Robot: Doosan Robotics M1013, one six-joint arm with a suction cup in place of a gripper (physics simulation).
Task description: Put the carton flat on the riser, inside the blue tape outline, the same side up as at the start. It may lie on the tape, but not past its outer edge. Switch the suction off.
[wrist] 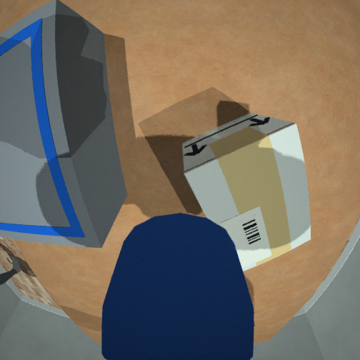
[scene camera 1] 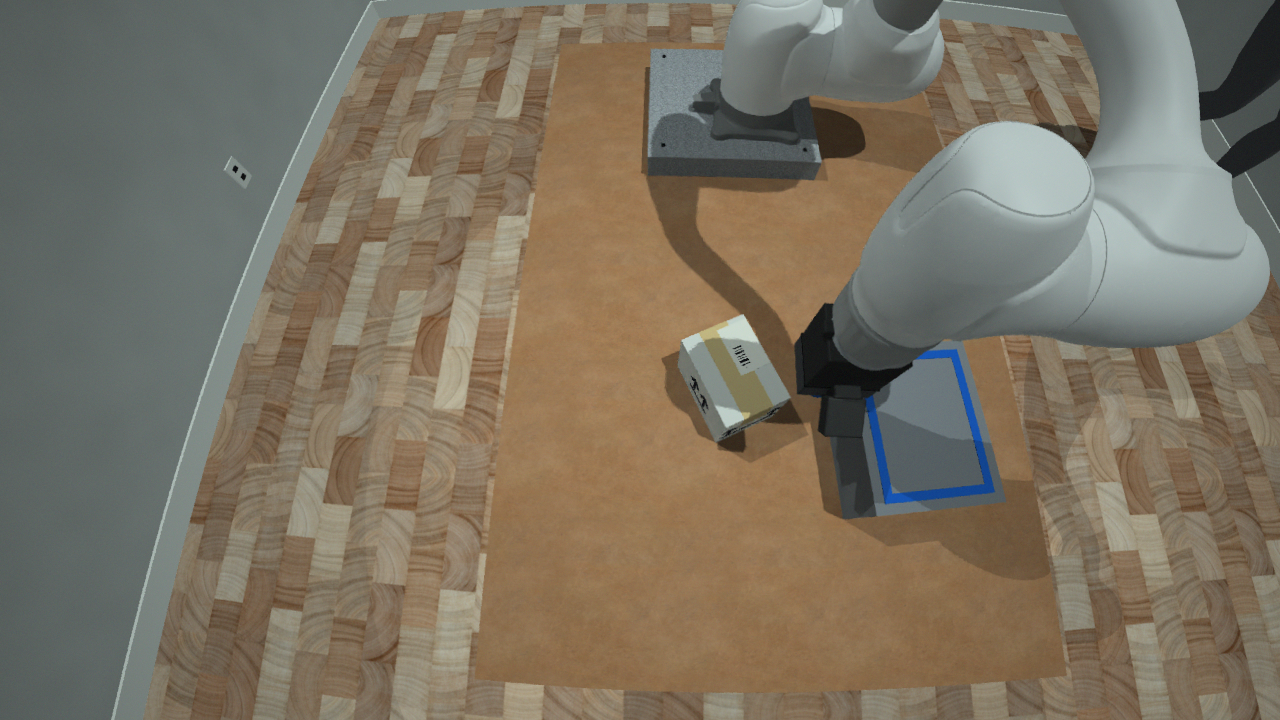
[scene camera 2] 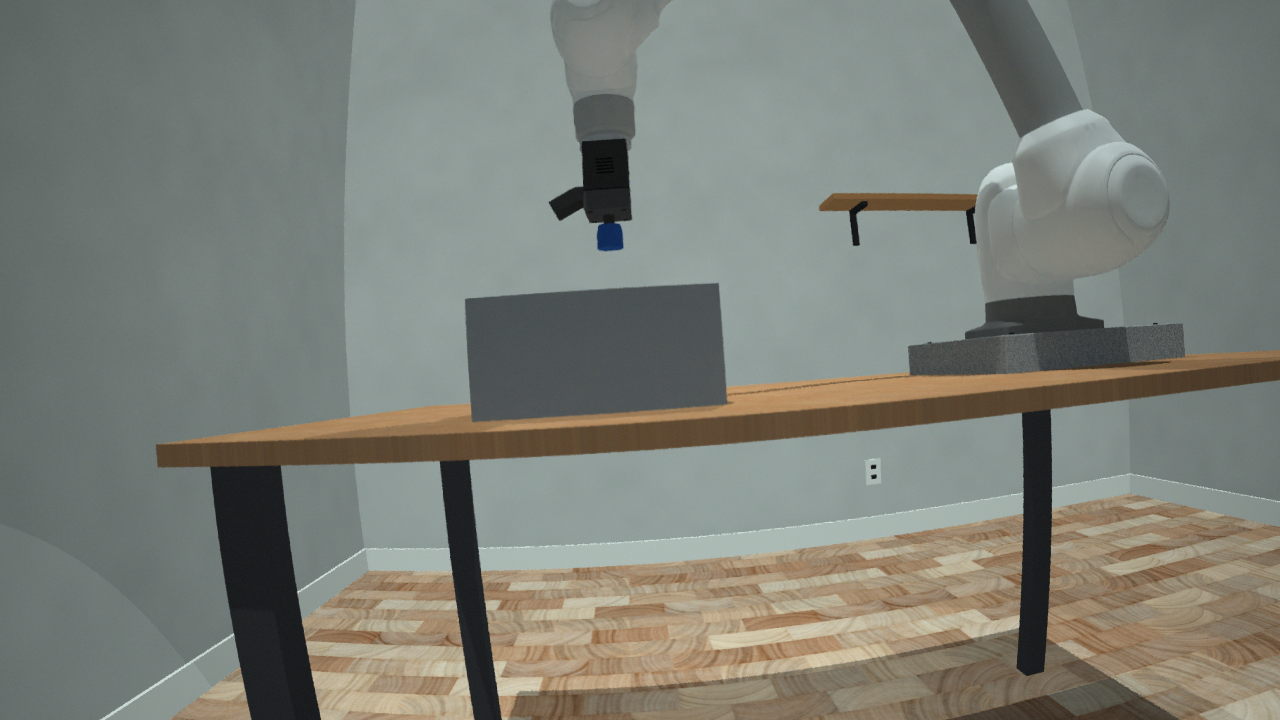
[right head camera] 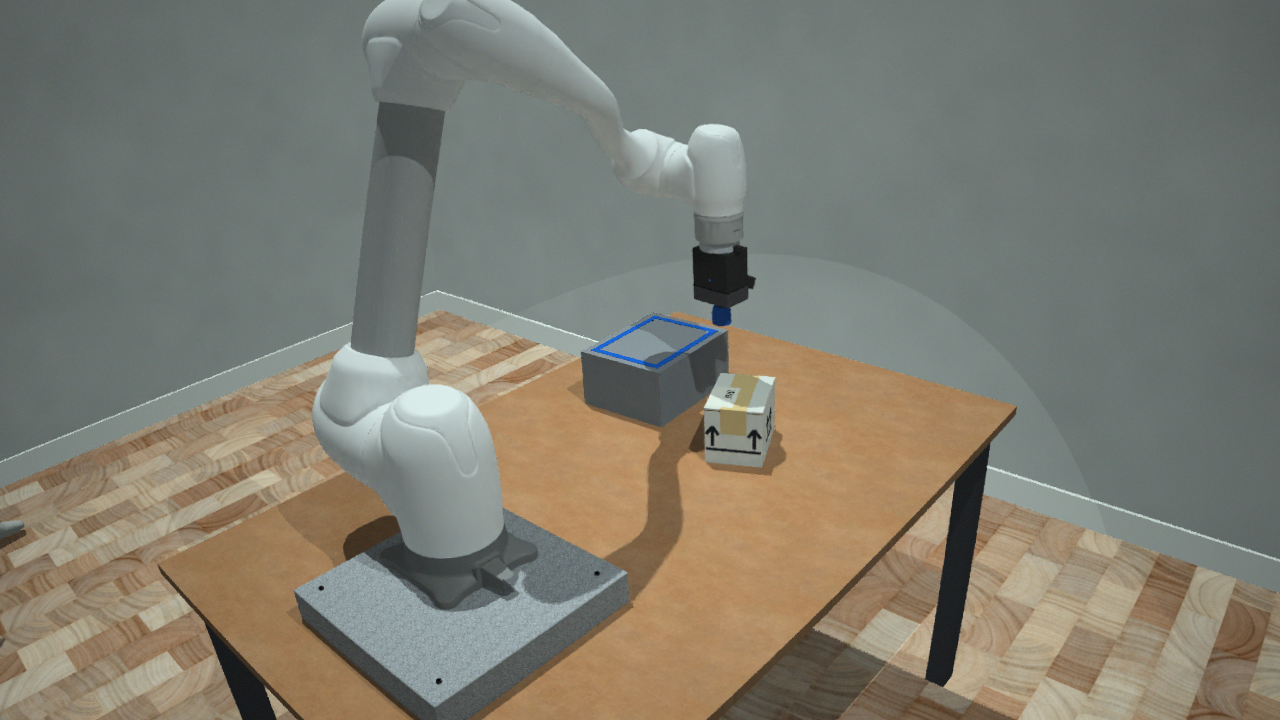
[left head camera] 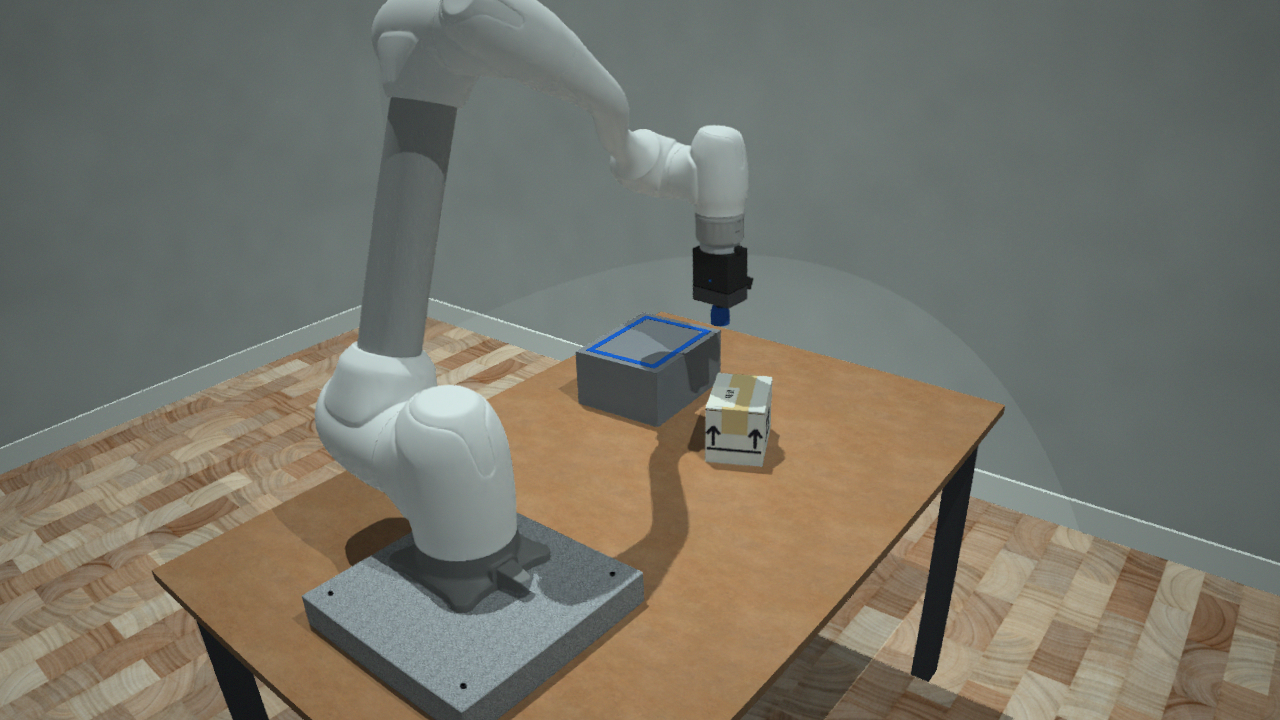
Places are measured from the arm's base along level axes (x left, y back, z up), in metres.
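Pixels of known places: end effector, tool point: (scene camera 2: 610, 248) (right head camera: 721, 322) (left head camera: 720, 322); arm's base, origin of the base link: (scene camera 1: 752, 112) (scene camera 2: 1032, 334) (right head camera: 458, 558) (left head camera: 470, 560).
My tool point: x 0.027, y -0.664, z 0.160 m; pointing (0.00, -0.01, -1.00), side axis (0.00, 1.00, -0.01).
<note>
Ahead of a thing's pixels: the offset from my tool point to its top centre.
The white carton @(dx -0.086, dy +0.052, dz -0.100 m) (left head camera: 738, 420) (right head camera: 739, 420) (scene camera 1: 733, 376) (wrist: 252, 190) stands upright on the table, turned at an angle beside the riser. Tan tape and a barcode label are on its top, and black arrows on a side point up. In scene camera 2 it does not show. The grey riser @(dx +0.194, dy -0.017, dz -0.094 m) (left head camera: 617, 389) (right head camera: 622, 389) (scene camera 1: 854, 483) (scene camera 2: 595, 353) (wrist: 97, 205) bears the blue tape outline (left head camera: 621, 358) (right head camera: 626, 358) (scene camera 1: 939, 493) (wrist: 72, 231). My blue suction cup (left head camera: 720, 316) (right head camera: 721, 316) (scene camera 2: 609, 237) (wrist: 178, 290) points down, higher than the riser's top, holding nothing and apart from the carton.
The arm's base stands on a speckled grey plate (left head camera: 474, 644) (right head camera: 456, 635) (scene camera 1: 733, 167) (scene camera 2: 971, 355) on the brown table (left head camera: 716, 582) (scene camera 1: 626, 573) (scene camera 2: 805, 420). A wooden wall shelf (scene camera 2: 904, 202) shows behind the arm in scene camera 2.
</note>
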